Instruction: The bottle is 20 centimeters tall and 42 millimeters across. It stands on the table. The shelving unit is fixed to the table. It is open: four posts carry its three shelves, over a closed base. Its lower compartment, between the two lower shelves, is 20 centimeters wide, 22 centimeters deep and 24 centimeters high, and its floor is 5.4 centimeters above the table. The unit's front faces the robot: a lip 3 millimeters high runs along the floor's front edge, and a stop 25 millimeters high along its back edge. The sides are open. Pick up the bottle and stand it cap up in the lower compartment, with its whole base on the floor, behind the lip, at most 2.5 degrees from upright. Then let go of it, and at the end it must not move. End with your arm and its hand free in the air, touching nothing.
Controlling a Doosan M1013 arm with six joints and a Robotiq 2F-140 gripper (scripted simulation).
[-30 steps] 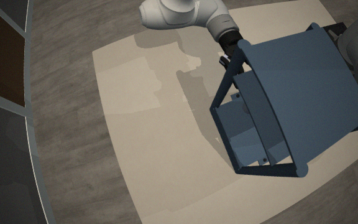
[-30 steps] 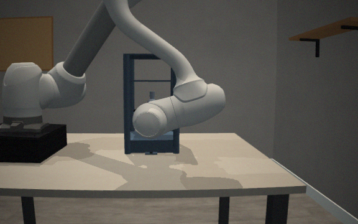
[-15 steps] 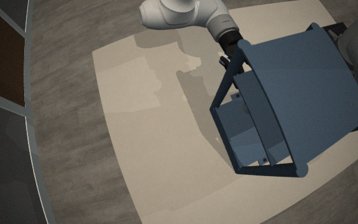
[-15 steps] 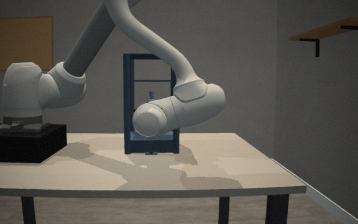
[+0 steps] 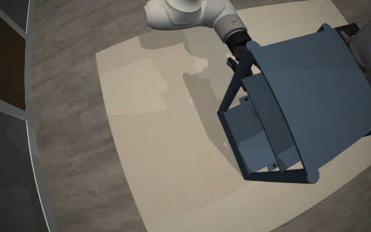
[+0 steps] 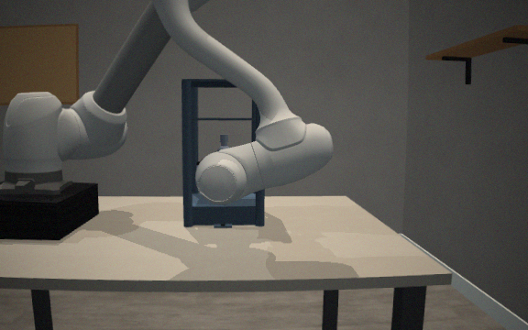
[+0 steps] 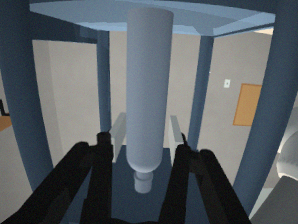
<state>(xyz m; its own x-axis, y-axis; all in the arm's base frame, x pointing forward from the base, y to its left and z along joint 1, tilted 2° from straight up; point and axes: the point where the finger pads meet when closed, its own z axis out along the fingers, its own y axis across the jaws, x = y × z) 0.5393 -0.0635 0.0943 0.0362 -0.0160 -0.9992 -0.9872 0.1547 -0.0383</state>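
My hand is 10 mm short of the shelving unit, 70 mm to the right of it and 30 mm below it.
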